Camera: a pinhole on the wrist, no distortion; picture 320 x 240 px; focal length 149.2 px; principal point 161.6 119.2 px. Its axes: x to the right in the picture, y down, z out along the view. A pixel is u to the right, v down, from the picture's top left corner.
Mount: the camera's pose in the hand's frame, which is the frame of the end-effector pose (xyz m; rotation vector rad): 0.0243 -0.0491 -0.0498 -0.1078 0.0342 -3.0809
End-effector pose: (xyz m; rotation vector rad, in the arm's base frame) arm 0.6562 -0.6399 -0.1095 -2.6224 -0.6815 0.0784
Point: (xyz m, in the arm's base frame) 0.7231 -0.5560 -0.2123
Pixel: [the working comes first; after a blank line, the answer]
In the camera's frame: -0.0607 -0.0561 0.1685

107.8 69.5
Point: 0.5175 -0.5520 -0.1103
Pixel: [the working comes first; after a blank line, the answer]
In the camera's frame: 0.1161 0.0738 0.1008

outside the picture
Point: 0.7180 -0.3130 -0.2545
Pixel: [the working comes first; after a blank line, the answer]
In the camera's frame: -0.1496 0.1227 0.3133

90.3 177.7
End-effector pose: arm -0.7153 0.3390 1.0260 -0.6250 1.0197 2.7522
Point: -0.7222 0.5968 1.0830
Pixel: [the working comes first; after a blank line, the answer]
In the camera's frame: 0.0699 0.1023 0.2568

202.2 178.6
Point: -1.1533 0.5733 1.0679
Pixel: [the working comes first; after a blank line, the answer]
In the camera's frame: -0.3241 -0.0026 0.3997

40.6 118.2
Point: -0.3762 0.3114 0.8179
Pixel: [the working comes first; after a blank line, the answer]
In the camera's frame: 0.2335 0.1355 -0.2367

behind the camera
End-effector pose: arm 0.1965 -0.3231 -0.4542 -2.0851 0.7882 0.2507
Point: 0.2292 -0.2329 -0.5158
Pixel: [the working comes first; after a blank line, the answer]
In the camera's frame: 0.0207 -0.0362 0.1599

180.9 85.4
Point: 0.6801 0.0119 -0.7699
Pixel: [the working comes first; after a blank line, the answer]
In the camera's frame: -0.2936 0.1876 0.5828

86.4 167.2
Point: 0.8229 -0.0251 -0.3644
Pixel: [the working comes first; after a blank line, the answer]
In the camera's frame: -0.2393 0.5318 0.3283

outside the picture
